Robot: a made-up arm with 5 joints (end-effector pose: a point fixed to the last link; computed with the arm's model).
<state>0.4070 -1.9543 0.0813 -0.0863 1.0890</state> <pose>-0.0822 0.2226 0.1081 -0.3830 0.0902 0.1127 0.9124</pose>
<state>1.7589 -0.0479 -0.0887 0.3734 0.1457</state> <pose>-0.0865 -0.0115 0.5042 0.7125 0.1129 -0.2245 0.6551</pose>
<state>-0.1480 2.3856 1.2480 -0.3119 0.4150</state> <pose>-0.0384 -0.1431 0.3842 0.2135 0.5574 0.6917 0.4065</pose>
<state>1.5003 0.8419 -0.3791 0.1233 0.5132</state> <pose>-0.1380 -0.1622 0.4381 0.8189 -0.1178 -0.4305 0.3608</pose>
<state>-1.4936 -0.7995 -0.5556 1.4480 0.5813</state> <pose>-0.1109 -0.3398 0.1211 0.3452 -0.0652 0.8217 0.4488</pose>
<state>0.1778 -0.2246 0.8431 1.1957 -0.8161</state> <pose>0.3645 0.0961 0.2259 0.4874 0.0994 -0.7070 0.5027</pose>
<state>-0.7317 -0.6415 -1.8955 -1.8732 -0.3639</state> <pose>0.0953 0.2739 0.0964 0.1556 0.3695 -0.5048 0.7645</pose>
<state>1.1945 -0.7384 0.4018 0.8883 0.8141</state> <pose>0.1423 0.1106 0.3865 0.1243 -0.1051 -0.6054 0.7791</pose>
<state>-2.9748 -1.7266 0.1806 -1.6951 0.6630</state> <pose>0.0515 0.0857 0.0747 -0.0811 0.9112 -0.3409 0.2165</pose>
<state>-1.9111 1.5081 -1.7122 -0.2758 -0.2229</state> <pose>0.1472 0.1852 -0.0156 0.0097 -0.0556 -0.5726 0.8179</pose>
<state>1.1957 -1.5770 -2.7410 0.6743 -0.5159</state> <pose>0.2060 0.2154 0.0711 -0.0637 -0.7972 0.2357 0.5522</pose>
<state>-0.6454 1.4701 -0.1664 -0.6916 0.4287</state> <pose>0.2321 0.0176 0.1420 -0.3528 -0.7043 -0.4894 0.3741</pose>
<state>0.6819 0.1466 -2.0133 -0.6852 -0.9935</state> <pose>-0.2012 -0.0606 0.5647 0.7284 0.4718 0.3212 0.3791</pose>
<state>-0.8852 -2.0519 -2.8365 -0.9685 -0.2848</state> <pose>0.1111 -0.2422 -0.1235 -0.3117 -0.3137 0.8037 0.3980</pose>
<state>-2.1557 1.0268 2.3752 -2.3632 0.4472</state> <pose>0.0921 0.2077 0.1207 0.0753 -0.6034 -0.3764 0.6990</pose>
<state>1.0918 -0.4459 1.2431 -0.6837 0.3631</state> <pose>0.1298 0.0526 0.0390 -0.3546 -0.6363 -0.1944 0.6570</pose>
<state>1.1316 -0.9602 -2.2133 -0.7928 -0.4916</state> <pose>0.0207 -0.0358 0.5723 0.5454 0.7587 0.1428 0.3264</pose>
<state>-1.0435 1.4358 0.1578 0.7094 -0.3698</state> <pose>0.2865 0.0760 0.2749 0.2400 -0.5272 -0.6212 0.5279</pose>
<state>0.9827 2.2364 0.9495 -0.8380 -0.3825</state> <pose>0.1364 -0.2623 0.2484 0.3375 -0.2834 -0.8975 0.0181</pose>
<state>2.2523 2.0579 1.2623 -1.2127 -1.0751</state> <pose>0.2834 0.0228 0.2840 0.7472 0.2867 -0.5482 0.2430</pose>
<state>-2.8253 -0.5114 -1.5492 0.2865 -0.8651</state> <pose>-0.0801 -0.4814 0.2028 -0.1876 0.4441 0.8447 0.2326</pose>
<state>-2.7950 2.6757 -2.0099 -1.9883 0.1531</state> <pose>-0.2195 -0.2154 -0.0427 -0.3521 -0.1979 0.5643 0.7200</pose>
